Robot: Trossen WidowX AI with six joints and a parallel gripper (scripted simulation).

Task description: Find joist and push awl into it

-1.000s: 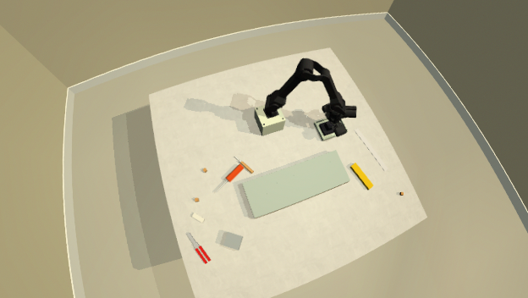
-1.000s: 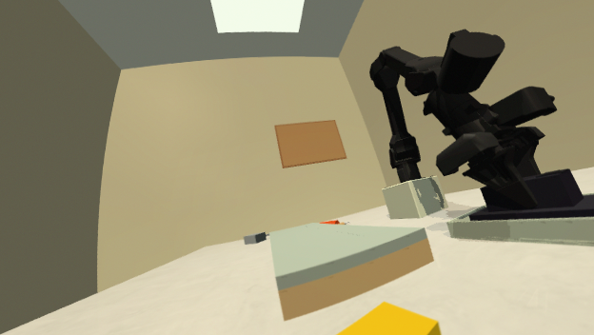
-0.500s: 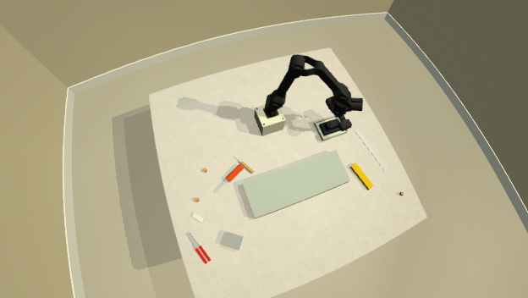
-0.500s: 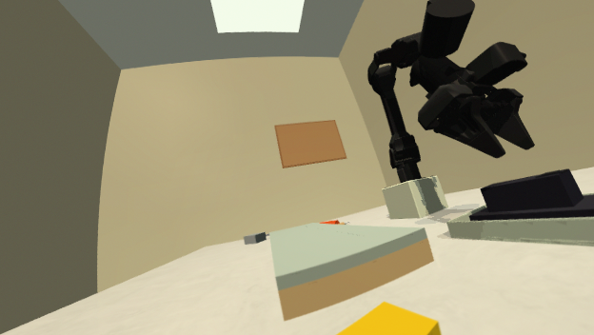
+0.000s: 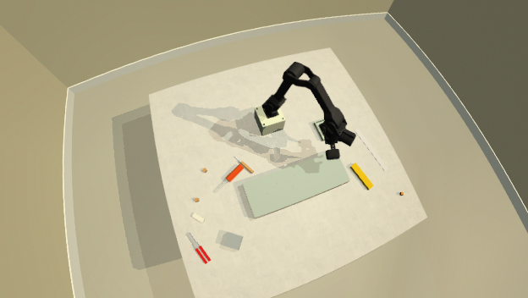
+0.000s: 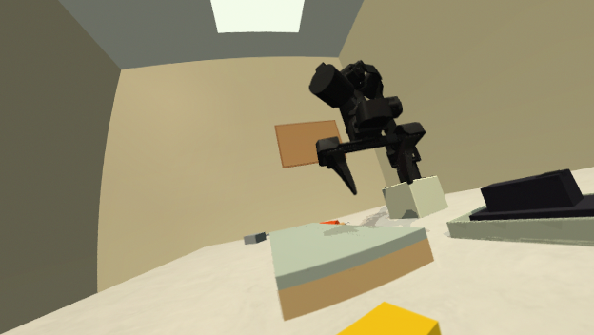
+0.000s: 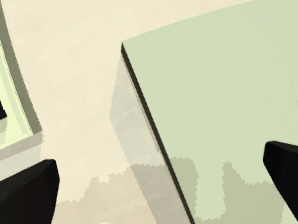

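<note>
The brown stick lies 420 mm to the right of my gripper tip, 110 mm behind it and 90 mm below it. The rest, counted from my gripper tip: stud finder: 130 mm to the left, 130 mm behind, 50 mm below; tray: 130 mm behind, 120 mm to the left, 80 mm below; yellow bar: 190 mm ahead, 150 mm to the left, 90 mm below.
</note>
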